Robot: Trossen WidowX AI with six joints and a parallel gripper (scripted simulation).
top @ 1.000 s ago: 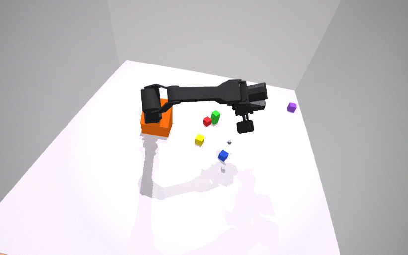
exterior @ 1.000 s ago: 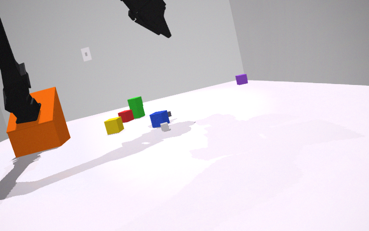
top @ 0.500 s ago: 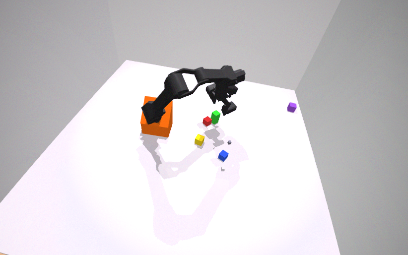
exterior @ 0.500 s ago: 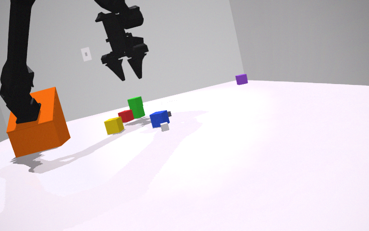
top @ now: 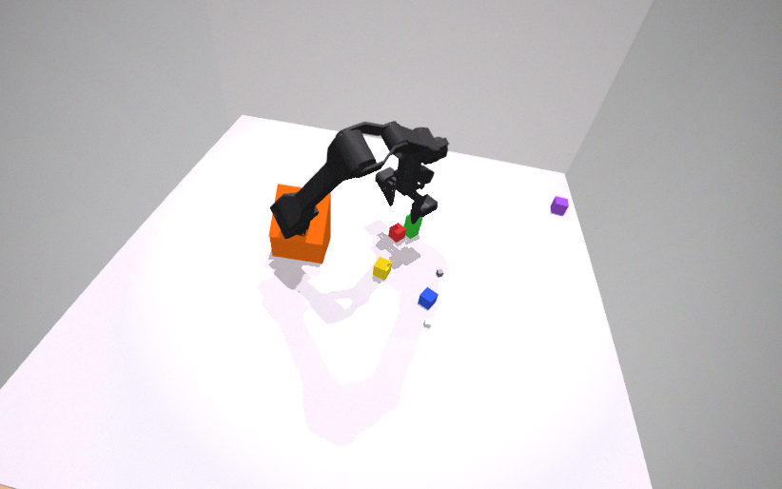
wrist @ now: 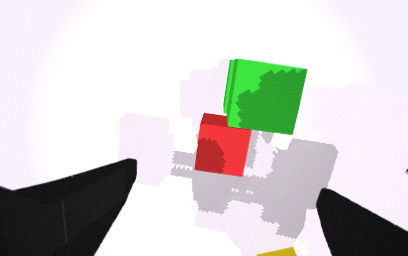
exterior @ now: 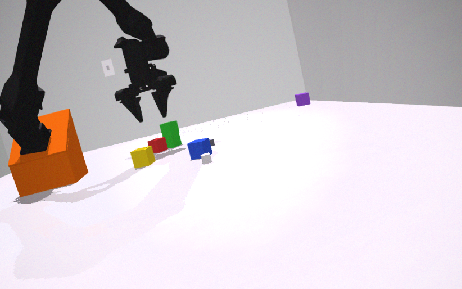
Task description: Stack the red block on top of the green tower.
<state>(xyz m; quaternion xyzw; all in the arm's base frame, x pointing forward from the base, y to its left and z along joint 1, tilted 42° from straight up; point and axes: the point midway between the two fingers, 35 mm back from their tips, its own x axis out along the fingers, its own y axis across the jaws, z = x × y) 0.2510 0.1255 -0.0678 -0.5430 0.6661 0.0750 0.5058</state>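
The red block lies 7 cm below my gripper tip. Round my gripper tip: purple block: 51 cm ahead, 30 cm to the left, 7 cm below; yellow block: 2 cm behind, 15 cm to the right, 7 cm below; blue block: 12 cm ahead, 21 cm to the right, 7 cm below.
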